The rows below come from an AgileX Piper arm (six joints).
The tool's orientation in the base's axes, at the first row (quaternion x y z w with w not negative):
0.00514 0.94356 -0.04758 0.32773
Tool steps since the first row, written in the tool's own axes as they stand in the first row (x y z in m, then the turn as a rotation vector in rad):
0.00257 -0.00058 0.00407 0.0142 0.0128 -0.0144
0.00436 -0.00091 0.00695 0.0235 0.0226 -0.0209
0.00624 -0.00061 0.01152 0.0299 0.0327 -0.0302
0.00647 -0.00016 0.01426 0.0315 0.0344 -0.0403
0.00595 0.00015 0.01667 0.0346 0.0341 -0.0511
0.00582 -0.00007 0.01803 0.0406 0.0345 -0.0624
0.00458 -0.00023 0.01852 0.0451 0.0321 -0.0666
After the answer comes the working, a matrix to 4 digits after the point.
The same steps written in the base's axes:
0.00047 -0.00101 -0.00472 -0.0195 0.0138 0.0013
0.00083 -0.00165 -0.00805 -0.0304 0.0239 -0.0002
0.00219 -0.00181 -0.01280 -0.0408 0.0347 0.0022
0.00373 -0.00163 -0.01512 -0.0482 0.0373 0.0090
0.00564 -0.00153 -0.01671 -0.0573 0.0380 0.0155
0.00657 -0.00187 -0.01767 -0.0690 0.0393 0.0206
0.00784 -0.00205 -0.01727 -0.0753 0.0372 0.0213

The tool's axes in the first row as the columns of a matrix, in the base's axes (rounded; the answer above uses it unrounded):
-0.7851 0.0409 0.6180
-0.0215 0.9954 -0.0932
-0.6190 -0.0864 -0.7807

